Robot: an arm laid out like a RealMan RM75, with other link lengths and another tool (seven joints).
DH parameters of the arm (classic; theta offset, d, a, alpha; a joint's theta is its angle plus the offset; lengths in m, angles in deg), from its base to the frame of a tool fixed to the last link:
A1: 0 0.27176 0 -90
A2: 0 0 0 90
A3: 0 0.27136 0 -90
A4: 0 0 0 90
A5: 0 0.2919 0 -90
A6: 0 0 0 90
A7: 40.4 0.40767 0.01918 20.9
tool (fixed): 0 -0.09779 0 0
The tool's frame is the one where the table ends.
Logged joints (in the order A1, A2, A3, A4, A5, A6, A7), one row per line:
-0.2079 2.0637 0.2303 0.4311 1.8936 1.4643 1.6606
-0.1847 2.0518 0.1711 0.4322 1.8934 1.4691 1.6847
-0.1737 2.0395 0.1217 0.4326 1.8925 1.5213 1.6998
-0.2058 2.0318 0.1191 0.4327 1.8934 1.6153 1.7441
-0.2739 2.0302 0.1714 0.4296 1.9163 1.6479 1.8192
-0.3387 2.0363 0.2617 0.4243 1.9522 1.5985 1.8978
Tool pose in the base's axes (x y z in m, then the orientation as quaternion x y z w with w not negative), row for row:
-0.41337 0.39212 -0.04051 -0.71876 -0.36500 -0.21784 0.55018
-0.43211 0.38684 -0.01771 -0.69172 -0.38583 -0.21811 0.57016
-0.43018 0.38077 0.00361 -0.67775 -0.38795 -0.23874 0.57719
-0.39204 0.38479 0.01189 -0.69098 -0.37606 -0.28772 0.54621
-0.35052 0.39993 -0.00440 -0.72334 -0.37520 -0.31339 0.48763
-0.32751 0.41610 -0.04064 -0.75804 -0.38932 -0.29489 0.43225
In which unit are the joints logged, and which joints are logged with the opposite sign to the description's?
The joints are logged in radians. Opposite sign: A2, A7.
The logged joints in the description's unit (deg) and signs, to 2 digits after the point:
-11.91 -118.24 13.20 24.70 108.50 83.90 -95.15
-10.58 -117.56 9.80 24.76 108.48 84.17 -96.53
-9.95 -116.85 6.97 24.79 108.43 87.16 -97.39
-11.79 -116.41 6.82 24.79 108.48 92.55 -99.93
-15.69 -116.32 9.82 24.61 109.80 94.42 -104.23
-19.41 -116.67 14.99 24.31 111.85 91.59 -108.74

